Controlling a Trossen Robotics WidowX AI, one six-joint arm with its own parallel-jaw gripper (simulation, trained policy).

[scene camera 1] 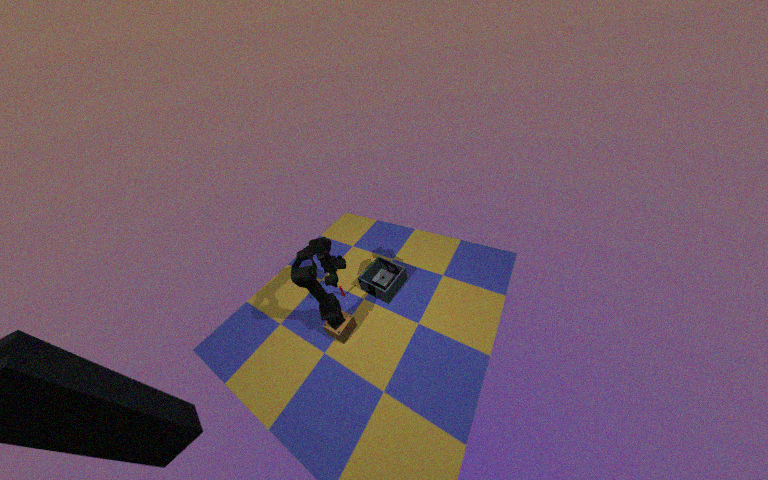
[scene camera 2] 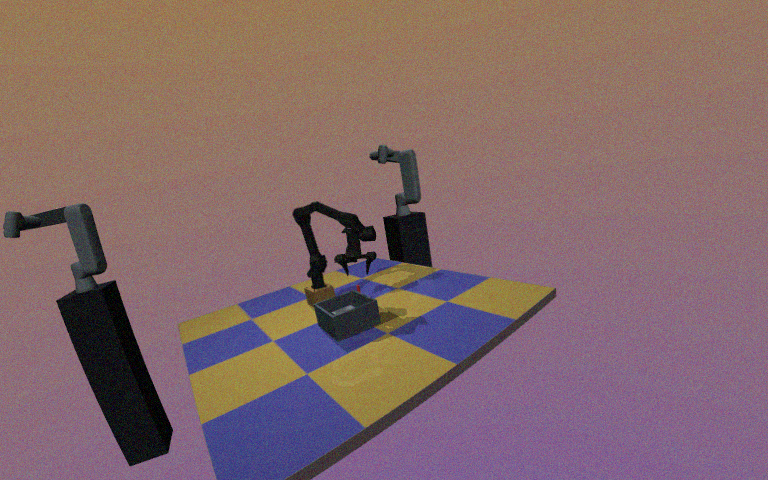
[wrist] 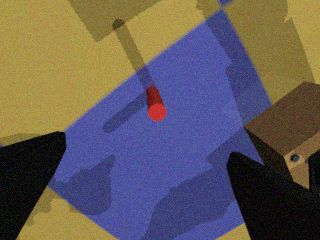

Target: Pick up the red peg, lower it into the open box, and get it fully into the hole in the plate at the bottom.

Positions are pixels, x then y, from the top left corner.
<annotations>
A dark box (scene camera 1: 365,279) is 133 cm from the lens.
</annotations>
